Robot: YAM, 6 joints.
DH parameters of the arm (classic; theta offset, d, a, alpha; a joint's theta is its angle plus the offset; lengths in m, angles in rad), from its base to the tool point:
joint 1: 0 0.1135 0.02 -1.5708
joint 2: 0 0 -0.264 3.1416
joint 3: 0.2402 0 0.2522 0
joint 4: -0.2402 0 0.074 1.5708
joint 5: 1.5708 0 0 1.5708
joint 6: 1.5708 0.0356 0 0
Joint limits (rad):
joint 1: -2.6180..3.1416
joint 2: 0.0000..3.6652
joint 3: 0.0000..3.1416
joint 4: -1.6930..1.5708
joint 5: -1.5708..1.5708
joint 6: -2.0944..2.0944
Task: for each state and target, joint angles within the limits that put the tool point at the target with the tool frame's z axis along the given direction. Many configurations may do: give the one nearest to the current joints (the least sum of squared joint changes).
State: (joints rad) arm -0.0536 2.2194 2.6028 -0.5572 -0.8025 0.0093
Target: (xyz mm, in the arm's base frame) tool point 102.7 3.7 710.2 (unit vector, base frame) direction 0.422 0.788 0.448
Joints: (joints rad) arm -0.2710 1.7282 3.0589 -0.1716 -1.0599 0.0093
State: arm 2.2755 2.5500 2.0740 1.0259 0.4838 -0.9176
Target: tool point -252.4 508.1 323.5 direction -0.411 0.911 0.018
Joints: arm 2.0343 2.3551 2.1988 0.1743 0.0397 -0.9176
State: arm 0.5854 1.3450 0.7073 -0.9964 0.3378 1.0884
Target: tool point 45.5 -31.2 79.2 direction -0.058 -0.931 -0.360
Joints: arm 0.0409 1.0537 0.0217 -0.7995 1.1889 1.0884
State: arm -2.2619 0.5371 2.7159 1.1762 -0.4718 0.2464
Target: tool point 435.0 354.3 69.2 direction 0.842 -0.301 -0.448
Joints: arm -2.4081 0.1160 3.0379 1.0327 -0.9062 0.2464
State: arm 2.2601 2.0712 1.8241 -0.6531 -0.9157 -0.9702
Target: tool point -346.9 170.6 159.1 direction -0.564 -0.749 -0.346
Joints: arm 2.5985 2.0190 1.3334 -0.6151 -1.2034 -0.9702
